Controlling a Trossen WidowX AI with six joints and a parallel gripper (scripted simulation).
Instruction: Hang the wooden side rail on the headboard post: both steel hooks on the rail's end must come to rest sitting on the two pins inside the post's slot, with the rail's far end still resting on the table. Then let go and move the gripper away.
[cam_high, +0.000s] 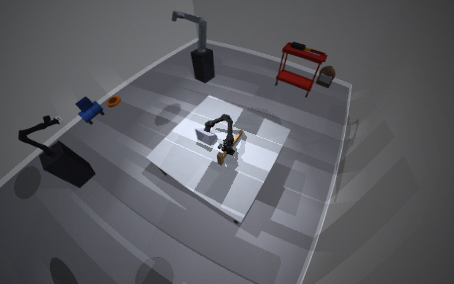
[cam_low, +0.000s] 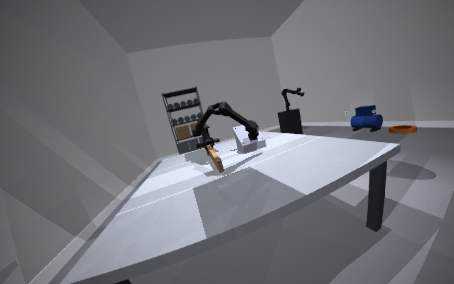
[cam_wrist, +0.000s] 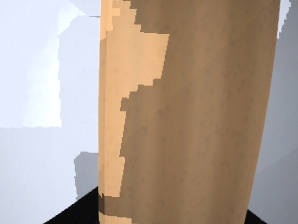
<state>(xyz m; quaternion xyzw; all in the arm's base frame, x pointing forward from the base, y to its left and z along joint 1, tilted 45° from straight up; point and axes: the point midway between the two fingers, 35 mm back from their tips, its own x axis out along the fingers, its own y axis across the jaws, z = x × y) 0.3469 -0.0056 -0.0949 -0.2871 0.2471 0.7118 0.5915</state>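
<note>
Right now the wooden headboard post is 11 cm to the right of my gripper tip, 4 cm above it and 1 cm ahead of it.
</note>
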